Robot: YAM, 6 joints.
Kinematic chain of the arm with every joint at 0, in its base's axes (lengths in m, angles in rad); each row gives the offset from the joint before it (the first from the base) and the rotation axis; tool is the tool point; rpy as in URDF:
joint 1: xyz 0 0 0.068 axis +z
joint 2: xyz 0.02 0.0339 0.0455 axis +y
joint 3: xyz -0.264 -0.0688 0 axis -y
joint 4: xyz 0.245 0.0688 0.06 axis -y
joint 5: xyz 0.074 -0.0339 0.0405 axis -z
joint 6: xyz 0.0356 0 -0.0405 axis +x
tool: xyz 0 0 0 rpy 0 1.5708 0
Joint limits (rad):
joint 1: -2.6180..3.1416
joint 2: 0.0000..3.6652
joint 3: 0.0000..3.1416
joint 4: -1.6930..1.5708
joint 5: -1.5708..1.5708
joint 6: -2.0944..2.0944
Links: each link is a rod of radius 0.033 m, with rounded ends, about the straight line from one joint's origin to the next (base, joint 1, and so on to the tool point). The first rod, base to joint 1, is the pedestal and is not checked.
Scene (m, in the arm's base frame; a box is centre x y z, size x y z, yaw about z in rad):
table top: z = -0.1
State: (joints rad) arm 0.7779 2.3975 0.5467 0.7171 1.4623 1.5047
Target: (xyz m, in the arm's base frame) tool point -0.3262 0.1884 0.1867
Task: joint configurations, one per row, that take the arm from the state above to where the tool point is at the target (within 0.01 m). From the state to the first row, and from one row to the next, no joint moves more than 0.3 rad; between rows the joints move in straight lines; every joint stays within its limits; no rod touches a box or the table.
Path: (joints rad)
1: 1.0542 2.3274 0.6042 0.7330 1.4591 1.5047
2: 1.3304 2.2573 0.6616 0.7489 1.4559 1.5047
3: 1.6067 2.1872 0.7191 0.7648 1.4528 1.5047
4: 1.8829 2.1171 0.7765 0.7808 1.4496 1.5047
5: 2.1592 2.0470 0.8340 0.7967 1.4464 1.5047
6: 2.4354 1.9769 0.8914 0.8126 1.4432 1.5047
7: 2.7117 1.9068 0.9489 0.8285 1.4400 1.5047

